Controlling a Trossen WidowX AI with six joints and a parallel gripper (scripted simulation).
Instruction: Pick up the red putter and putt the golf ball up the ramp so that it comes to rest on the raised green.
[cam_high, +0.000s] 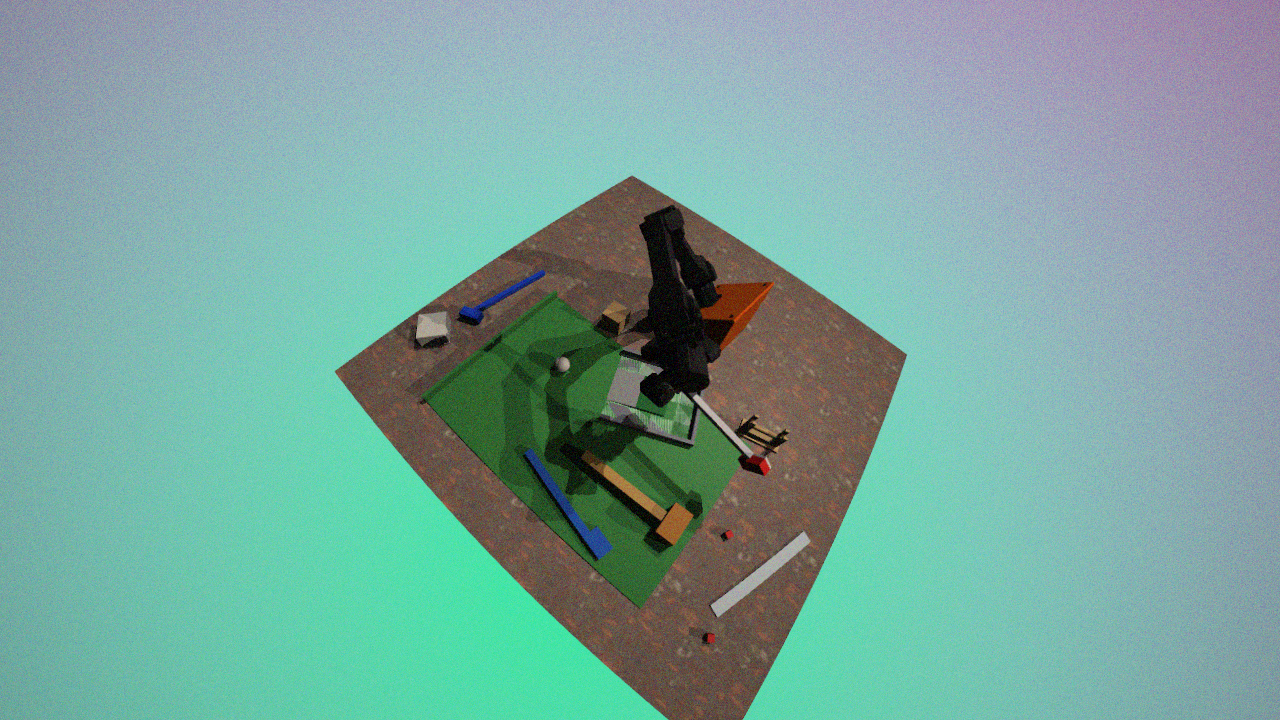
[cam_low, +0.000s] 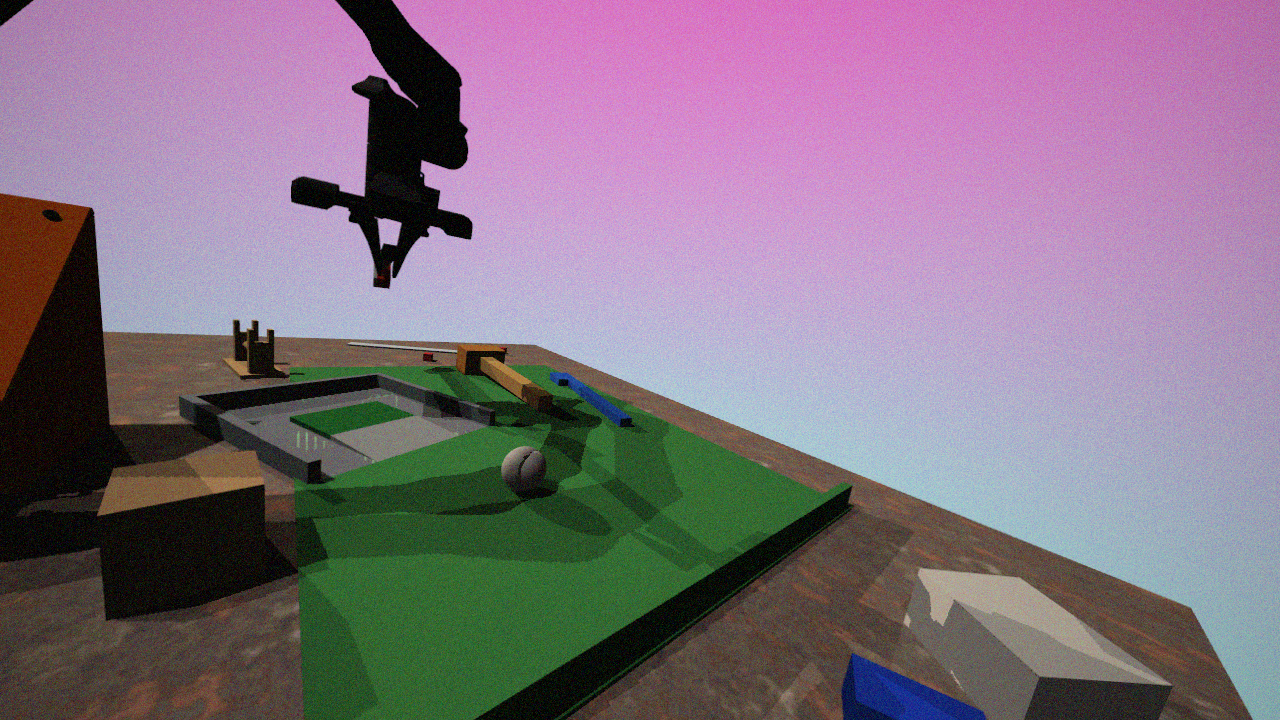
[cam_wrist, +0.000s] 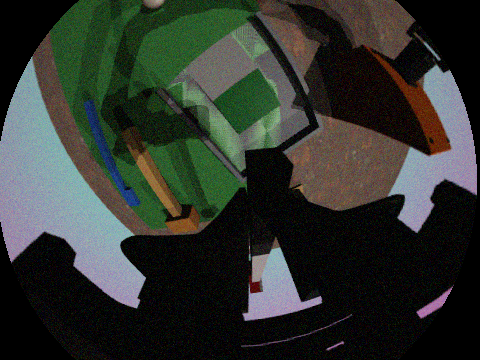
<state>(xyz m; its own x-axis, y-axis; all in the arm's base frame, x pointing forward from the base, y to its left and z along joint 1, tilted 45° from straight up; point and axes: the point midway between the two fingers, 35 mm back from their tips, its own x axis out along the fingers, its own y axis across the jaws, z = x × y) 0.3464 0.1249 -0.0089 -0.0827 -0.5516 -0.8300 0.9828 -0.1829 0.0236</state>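
The tan block lies 150 mm behind my gripper tip, 290 mm to the right of it and 150 mm below it. From my gripper tip the other things lie so: red putter 10 mm ahead, 110 mm to the left, 20 mm above; white golf ball 70 mm ahead, 300 mm to the right, 160 mm below; white bar 160 mm ahead, 420 mm to the left, 180 mm below.
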